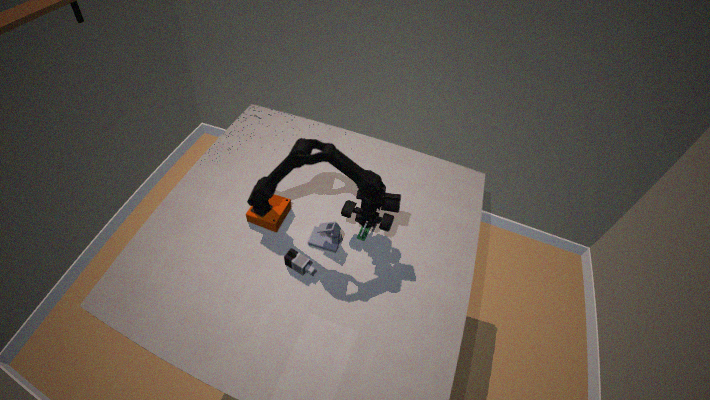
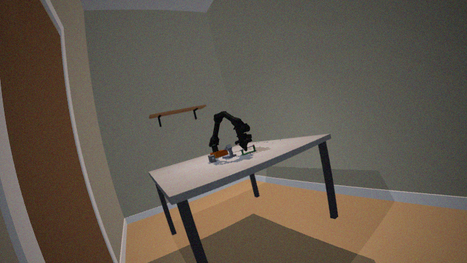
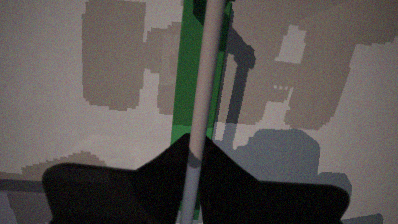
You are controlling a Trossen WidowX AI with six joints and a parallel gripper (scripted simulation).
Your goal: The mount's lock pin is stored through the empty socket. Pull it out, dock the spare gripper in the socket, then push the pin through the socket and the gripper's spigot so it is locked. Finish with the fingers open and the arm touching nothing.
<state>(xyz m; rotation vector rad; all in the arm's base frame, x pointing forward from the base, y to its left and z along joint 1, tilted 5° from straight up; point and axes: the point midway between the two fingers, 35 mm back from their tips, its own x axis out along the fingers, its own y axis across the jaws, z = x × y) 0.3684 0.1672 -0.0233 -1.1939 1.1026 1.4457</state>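
Now: gripper tip 2 cm to the right of the green pin rest and 1 cm past it. Round my gripper tip: spare gripper 27 cm to the right, 11 cm behind; then mount 12 cm to the right, 9 cm behind, 3 cm above.
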